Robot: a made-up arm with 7 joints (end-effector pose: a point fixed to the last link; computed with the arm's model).
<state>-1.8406 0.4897 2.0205 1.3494 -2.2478 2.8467 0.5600</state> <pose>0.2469 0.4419 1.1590 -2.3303 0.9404 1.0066</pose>
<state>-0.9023 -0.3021 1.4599 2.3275 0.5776 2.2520 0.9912</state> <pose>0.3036 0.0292 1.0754 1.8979 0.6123 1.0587</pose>
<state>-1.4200 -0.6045 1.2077 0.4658 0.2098 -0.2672 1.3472</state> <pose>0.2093 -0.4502 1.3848 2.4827 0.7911 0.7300</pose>
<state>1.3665 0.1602 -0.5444 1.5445 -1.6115 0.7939 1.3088</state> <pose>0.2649 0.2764 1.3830 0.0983 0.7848 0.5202</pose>
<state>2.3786 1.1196 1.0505 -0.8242 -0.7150 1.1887 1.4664</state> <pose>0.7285 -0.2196 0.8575 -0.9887 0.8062 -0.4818</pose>
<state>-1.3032 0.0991 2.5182 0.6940 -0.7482 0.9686 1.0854</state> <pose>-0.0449 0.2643 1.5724 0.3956 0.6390 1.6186</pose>
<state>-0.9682 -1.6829 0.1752 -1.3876 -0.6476 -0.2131 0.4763</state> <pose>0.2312 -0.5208 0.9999 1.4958 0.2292 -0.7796</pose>
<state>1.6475 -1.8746 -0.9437 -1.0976 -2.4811 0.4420 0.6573</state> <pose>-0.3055 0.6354 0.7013 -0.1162 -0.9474 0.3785</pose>
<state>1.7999 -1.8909 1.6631 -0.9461 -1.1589 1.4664 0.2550</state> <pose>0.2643 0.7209 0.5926 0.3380 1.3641 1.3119</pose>
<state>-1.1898 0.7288 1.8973 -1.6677 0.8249 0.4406 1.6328</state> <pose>-0.4632 0.0724 1.1496 0.8424 -0.7119 -2.7356</pose>
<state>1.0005 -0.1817 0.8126 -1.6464 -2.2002 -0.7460 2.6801</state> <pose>0.1776 -0.2316 1.1328 -1.9402 0.6887 0.8705</pose>
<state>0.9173 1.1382 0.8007 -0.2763 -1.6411 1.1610 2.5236</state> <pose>-0.4256 -0.6923 0.9304 -0.3524 1.5153 -1.9111</pose>
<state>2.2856 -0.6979 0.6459 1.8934 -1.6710 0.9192 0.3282</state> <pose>-0.5037 0.2669 0.9257 -2.6522 -0.4646 1.3774</pose>
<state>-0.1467 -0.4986 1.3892 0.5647 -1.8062 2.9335 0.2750</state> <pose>0.2995 0.0422 1.4614 -1.1235 -1.1311 1.0943</pose>
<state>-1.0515 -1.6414 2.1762 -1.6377 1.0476 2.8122 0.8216</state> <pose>0.0107 -0.4669 0.5408 1.1607 2.3257 0.9463</pose>
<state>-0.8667 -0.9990 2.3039 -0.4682 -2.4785 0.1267 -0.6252</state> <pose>0.2539 -0.7121 1.0717 1.0961 1.8523 -0.2800</pose>
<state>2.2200 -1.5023 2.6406 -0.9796 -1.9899 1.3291 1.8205</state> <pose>-0.1530 0.7796 0.5703 1.6918 2.2612 0.5564</pose>
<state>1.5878 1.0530 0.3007 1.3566 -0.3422 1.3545 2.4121</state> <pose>-0.0646 -0.4138 1.3795 -0.9167 -0.6418 -2.0128</pose>
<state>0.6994 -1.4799 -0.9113 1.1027 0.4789 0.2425 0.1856</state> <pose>0.7359 0.2340 0.5793 0.6419 2.4301 -0.6494</pose>
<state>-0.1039 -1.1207 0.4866 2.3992 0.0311 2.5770 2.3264</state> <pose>0.4999 0.0620 0.6959 3.0535 0.2130 0.1845</pose>
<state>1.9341 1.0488 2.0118 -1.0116 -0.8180 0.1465 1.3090</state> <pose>0.5203 -0.3024 1.2040 -0.0126 -0.4192 -1.1821</pose>
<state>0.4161 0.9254 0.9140 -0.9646 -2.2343 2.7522 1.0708</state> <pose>-0.5097 -0.3637 0.9516 -0.4019 -2.1836 -0.3472</pose>
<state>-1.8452 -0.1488 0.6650 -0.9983 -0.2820 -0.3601 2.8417</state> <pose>-0.2033 0.1877 1.4828 1.0486 -1.8580 1.4920</pose>
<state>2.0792 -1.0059 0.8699 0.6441 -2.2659 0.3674 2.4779</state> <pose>-0.4843 0.6483 1.1439 0.7069 1.3169 2.0739</pose>
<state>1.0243 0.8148 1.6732 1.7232 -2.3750 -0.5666 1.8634</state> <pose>-0.4675 -0.1848 1.0999 0.7040 -0.7823 1.5870</pose>
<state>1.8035 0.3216 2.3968 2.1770 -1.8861 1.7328 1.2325</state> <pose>0.0500 -0.3673 0.9768 1.4786 1.3878 -0.9765</pose>
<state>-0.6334 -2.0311 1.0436 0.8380 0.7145 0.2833 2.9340</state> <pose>0.6496 -0.1698 0.2800 -0.8734 0.2664 1.1548</pose>
